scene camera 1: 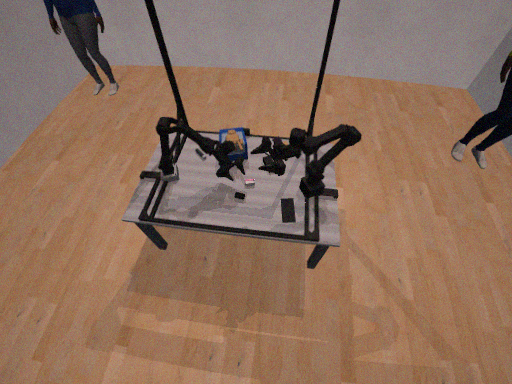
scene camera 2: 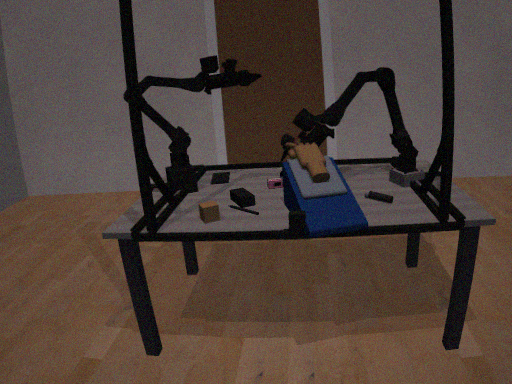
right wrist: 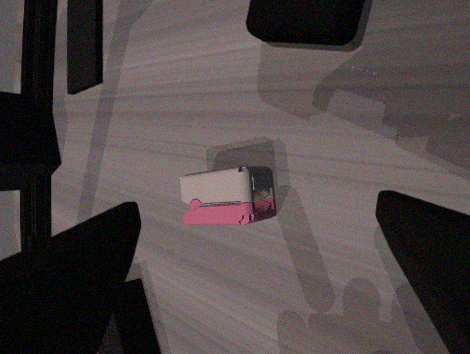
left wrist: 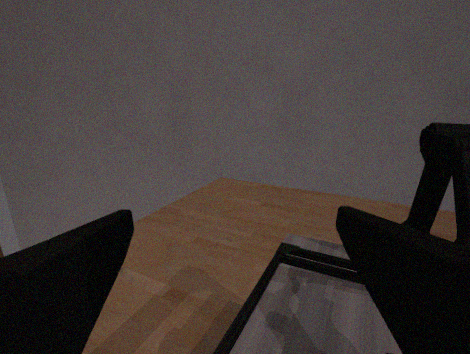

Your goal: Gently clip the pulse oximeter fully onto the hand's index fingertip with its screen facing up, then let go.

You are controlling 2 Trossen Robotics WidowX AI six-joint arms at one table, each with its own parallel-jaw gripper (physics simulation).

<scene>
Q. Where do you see a pulse oximeter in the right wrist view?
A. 233,190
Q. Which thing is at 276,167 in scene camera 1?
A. My left gripper.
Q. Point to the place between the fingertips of my left gripper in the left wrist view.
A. At 236,218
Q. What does my left gripper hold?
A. Nothing.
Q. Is my left gripper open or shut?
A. Open.
</scene>
